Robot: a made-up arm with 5 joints. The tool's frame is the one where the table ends. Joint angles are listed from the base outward.
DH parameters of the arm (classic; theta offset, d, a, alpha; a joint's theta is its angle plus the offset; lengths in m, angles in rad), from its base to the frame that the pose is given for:
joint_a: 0 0.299 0 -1.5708
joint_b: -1.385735 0 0.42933 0
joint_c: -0.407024 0 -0.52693 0
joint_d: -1.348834 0 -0.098 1.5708
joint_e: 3.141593 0.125 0 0
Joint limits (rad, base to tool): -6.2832..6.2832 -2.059..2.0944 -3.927..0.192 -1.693..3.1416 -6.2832..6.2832
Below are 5 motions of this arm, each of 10 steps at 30 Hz.
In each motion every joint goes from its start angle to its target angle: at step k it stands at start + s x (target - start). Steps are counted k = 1, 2, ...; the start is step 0. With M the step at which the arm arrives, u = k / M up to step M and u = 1 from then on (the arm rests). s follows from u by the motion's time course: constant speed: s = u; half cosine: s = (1 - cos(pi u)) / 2; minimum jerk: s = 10 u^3 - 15 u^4 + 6 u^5.
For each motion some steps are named. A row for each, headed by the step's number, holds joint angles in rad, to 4 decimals.
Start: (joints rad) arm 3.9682 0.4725 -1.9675 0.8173 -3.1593
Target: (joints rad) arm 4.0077 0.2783 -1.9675 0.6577 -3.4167
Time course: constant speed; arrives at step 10
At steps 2, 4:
2: 3.9761 0.4337 -1.9675 0.7854 -3.2108
4: 3.9840 0.3948 -1.9675 0.7535 -3.2623

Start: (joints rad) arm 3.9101 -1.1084 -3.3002 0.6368 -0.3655
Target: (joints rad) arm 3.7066 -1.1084 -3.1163 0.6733 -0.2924
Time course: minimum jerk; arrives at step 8
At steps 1, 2, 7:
1: 3.9068 -1.1084 -3.2972 0.6374 -0.3643
2: 3.8890 -1.1084 -3.2812 0.6406 -0.3579
7: 3.7099 -1.1084 -3.1193 0.6727 -0.2936

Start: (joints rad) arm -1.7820 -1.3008 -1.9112 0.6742 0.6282
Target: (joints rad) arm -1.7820 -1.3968 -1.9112 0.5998 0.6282
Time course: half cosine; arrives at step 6
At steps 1, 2, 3, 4, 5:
1: -1.7820 -1.3072 -1.9112 0.6692 0.6282
2: -1.7820 -1.3248 -1.9112 0.6556 0.6282
3: -1.7820 -1.3488 -1.9112 0.6370 0.6282
4: -1.7820 -1.3728 -1.9112 0.6184 0.6282
5: -1.7820 -1.3904 -1.9112 0.6048 0.6282

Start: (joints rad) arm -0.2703 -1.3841 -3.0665 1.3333 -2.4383
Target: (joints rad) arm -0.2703 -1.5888 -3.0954 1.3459 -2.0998
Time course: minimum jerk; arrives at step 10
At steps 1, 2, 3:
1: -0.2703 -1.3859 -3.0667 1.3334 -2.4354
2: -0.2703 -1.3960 -3.0682 1.3340 -2.4187
3: -0.2703 -1.4175 -3.0712 1.3354 -2.3831

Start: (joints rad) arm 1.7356 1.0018 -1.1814 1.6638 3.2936
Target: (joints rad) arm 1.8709 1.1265 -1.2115 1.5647 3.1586
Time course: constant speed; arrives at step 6
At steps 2, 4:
2: 1.7807 1.0434 -1.1914 1.6308 3.2486
4: 1.8258 1.0849 -1.2015 1.5977 3.2036

